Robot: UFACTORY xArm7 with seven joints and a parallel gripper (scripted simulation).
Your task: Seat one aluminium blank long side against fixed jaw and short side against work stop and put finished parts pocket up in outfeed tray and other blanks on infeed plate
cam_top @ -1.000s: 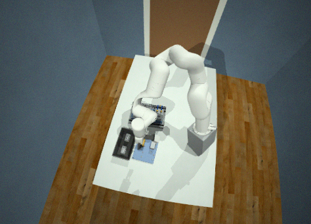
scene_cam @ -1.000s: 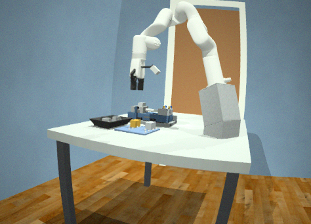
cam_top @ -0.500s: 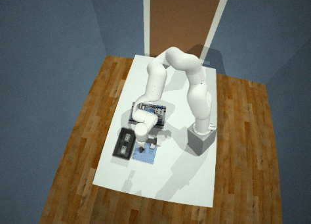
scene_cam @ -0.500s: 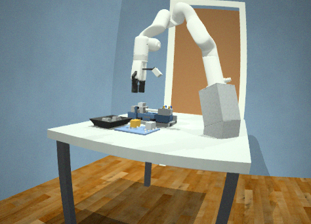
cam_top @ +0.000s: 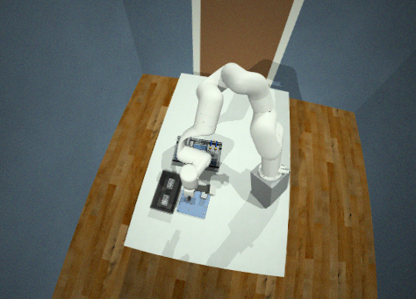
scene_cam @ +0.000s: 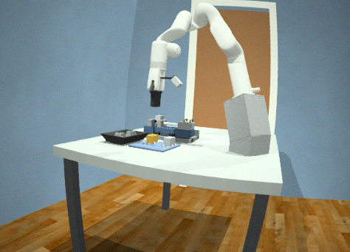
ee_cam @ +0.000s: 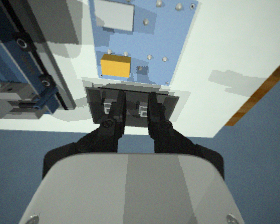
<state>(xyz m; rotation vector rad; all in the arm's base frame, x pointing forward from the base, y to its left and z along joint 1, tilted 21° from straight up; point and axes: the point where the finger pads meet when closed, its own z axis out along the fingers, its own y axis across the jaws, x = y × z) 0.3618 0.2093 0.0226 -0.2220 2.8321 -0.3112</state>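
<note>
My hand is 30 mm short of the brass blank, 40 mm to the left of it and 170 mm above it. The rest, counted from my hand: blue infeed plate: 10 mm behind, 200 mm below; vise: 60 mm ahead, 280 mm to the right, 160 mm below; hosed end block: 30 mm behind, 290 mm to the right, 120 mm below.
</note>
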